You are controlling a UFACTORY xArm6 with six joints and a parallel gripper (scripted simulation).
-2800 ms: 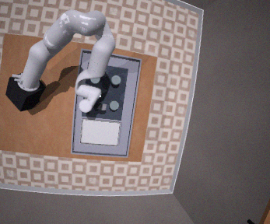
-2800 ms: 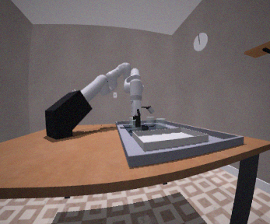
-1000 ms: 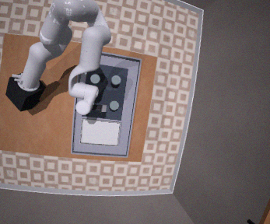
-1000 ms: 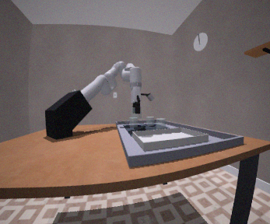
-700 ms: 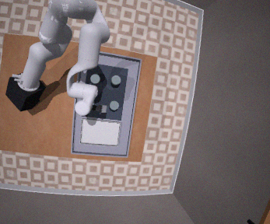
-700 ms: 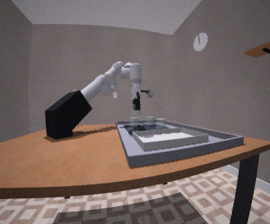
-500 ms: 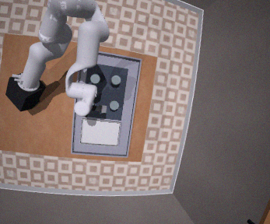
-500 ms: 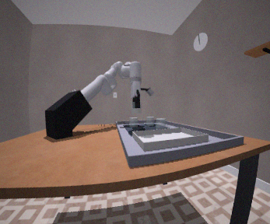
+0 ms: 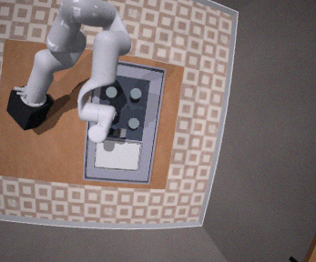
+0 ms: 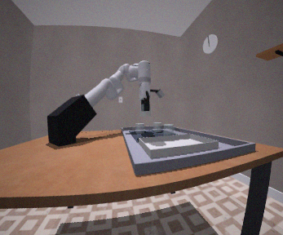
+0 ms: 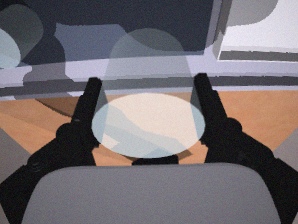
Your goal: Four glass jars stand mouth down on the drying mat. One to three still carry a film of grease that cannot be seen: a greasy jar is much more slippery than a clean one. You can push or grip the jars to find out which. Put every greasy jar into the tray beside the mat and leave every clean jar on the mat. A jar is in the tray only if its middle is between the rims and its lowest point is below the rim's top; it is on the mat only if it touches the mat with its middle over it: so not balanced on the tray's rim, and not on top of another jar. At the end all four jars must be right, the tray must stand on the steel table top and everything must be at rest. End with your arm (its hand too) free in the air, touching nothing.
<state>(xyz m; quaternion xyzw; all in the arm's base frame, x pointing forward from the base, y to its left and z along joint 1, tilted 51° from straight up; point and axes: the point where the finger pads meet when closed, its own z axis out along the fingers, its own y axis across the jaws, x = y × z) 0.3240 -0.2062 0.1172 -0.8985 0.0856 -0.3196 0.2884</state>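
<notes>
Now: hand 9 cm short of the white tray, 20 cm to the left of it and 17 cm above it. Round my hand: dark drying mat: 8 cm ahead, 12 cm to the left, 18 cm below; steel table top: 10 cm ahead, 1 cm to the left, 18 cm below.
</notes>
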